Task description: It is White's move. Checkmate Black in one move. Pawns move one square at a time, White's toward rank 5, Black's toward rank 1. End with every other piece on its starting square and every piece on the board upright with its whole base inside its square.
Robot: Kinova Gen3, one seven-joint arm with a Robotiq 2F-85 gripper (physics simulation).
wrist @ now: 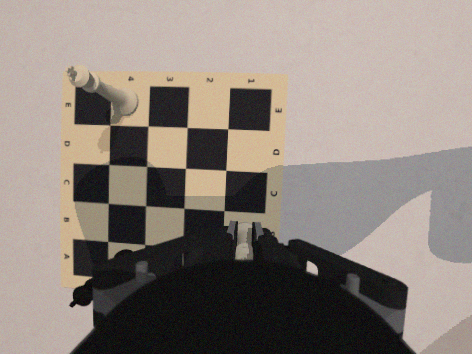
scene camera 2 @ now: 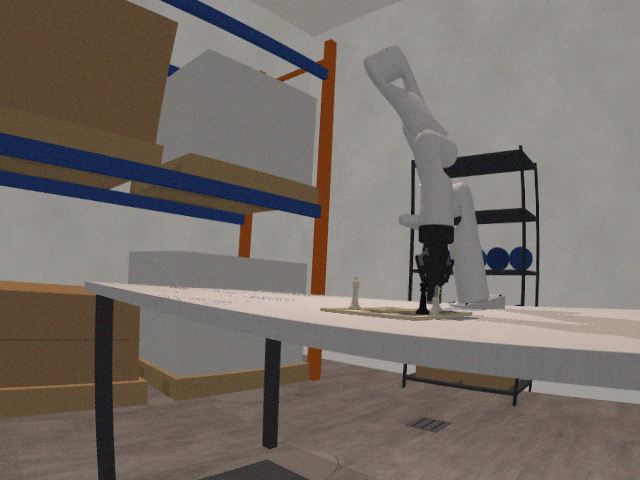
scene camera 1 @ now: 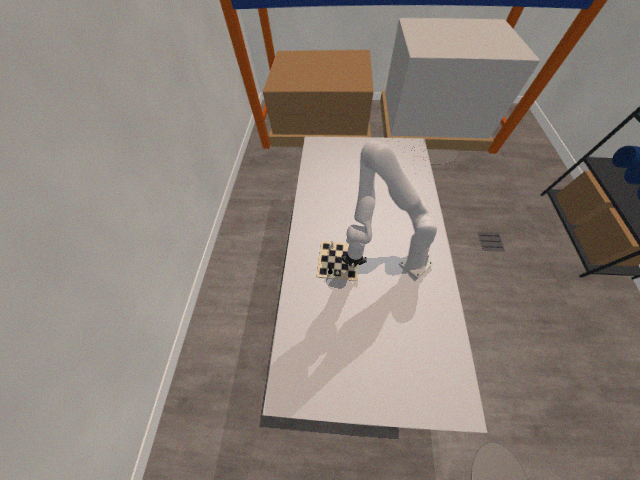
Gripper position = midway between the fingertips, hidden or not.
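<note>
There is a chessboard (scene camera 2: 383, 312) in my scene, and I can see the chessboard (wrist: 202, 149) from my wrist too, while scene camera 1 also gives me the chessboard (scene camera 1: 328, 257). I see a white king (wrist: 125, 101) as well. As for my gripper (scene camera 2: 433, 304), it is visible there, and the wrist view also shows me the gripper (wrist: 244, 232).
</note>
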